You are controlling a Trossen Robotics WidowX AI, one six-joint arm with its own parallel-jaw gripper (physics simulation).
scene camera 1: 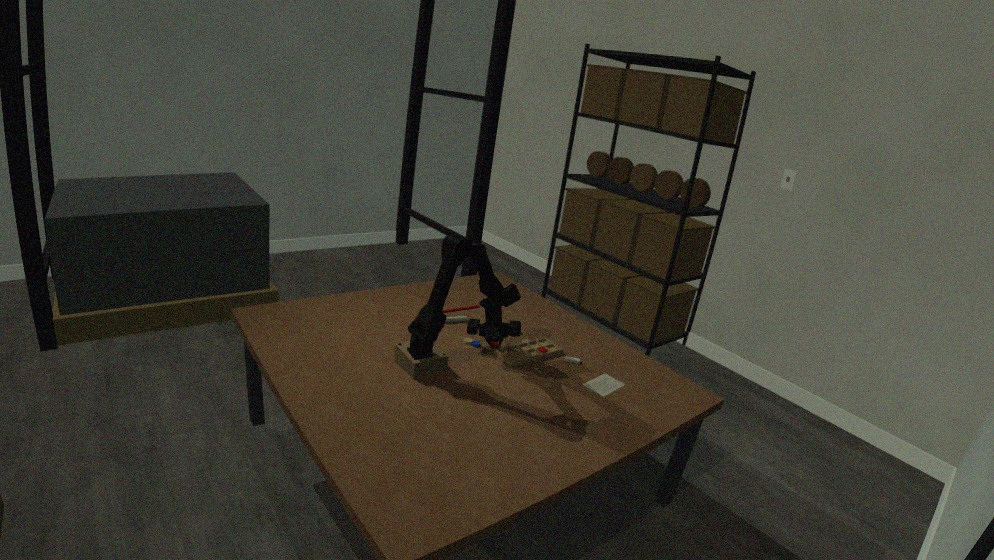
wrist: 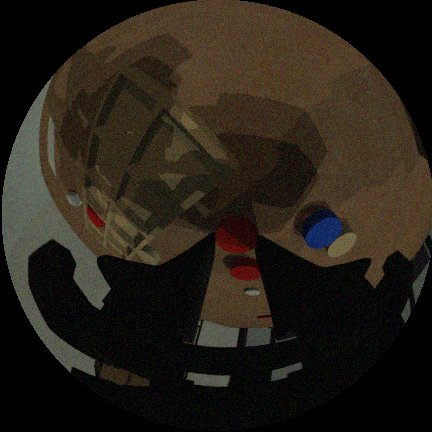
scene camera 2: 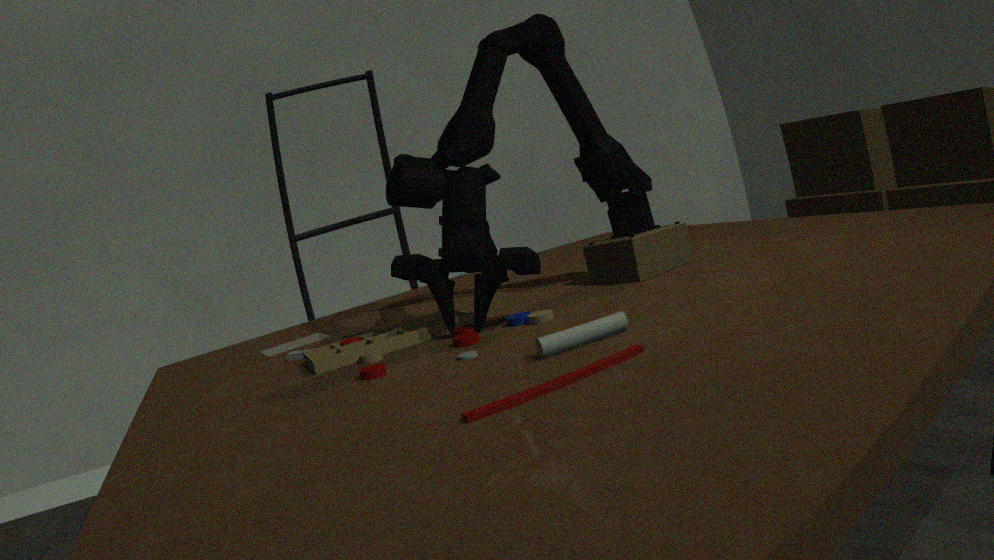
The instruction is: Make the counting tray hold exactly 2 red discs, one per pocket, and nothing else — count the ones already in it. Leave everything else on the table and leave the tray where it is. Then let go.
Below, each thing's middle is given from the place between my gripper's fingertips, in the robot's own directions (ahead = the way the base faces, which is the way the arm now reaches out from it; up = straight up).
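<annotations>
Wooden counting tray (scene camera 2: 329, 357): 90 mm to the right of my hand and 90 mm ahead of it. Red rod (scene camera 2: 503, 404): 320 mm to the left of my hand, 20 mm ahead of it. My hand itself is 20 mm to the right of the blue disc (wrist: 322, 227) and 70 mm past it.
</annotations>
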